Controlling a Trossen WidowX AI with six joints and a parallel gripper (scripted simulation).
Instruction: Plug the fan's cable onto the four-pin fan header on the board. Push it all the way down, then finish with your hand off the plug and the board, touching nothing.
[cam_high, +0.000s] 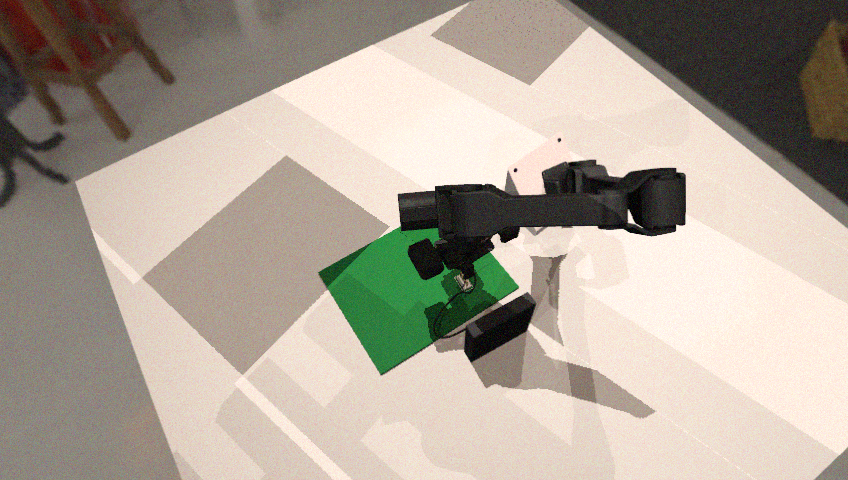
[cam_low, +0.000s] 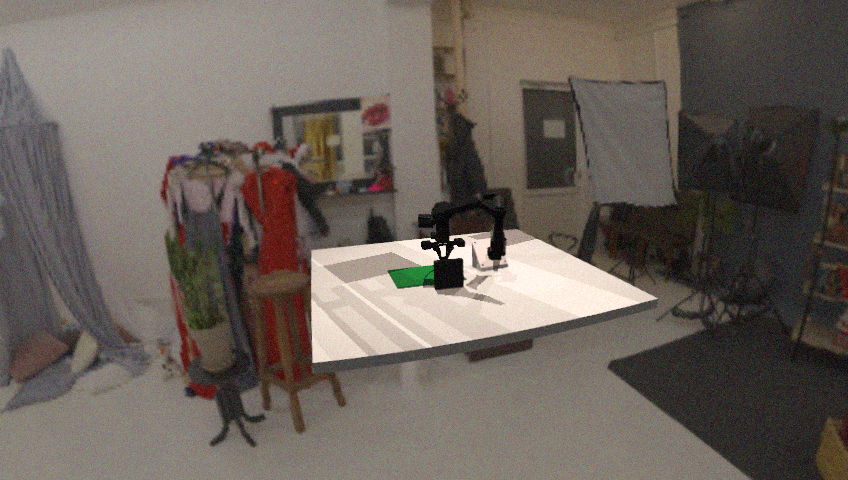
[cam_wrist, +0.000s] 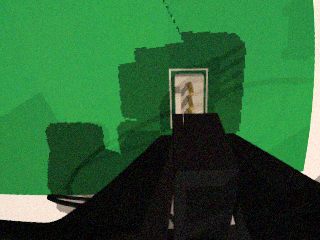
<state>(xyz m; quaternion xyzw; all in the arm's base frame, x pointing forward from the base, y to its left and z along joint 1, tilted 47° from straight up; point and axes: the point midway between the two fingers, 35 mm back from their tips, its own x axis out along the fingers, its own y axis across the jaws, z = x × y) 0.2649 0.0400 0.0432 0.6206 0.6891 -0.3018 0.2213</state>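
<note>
My gripper tip is now 70 mm above the white four-pin header and 10 mm to the right of it. Round my gripper tip: fan plug: 10 mm to the left, 10 mm above; black fan: 120 mm to the left, 10 mm below, 10 mm ahead; green board: 80 mm below, 70 mm ahead, 50 mm to the right.
</note>
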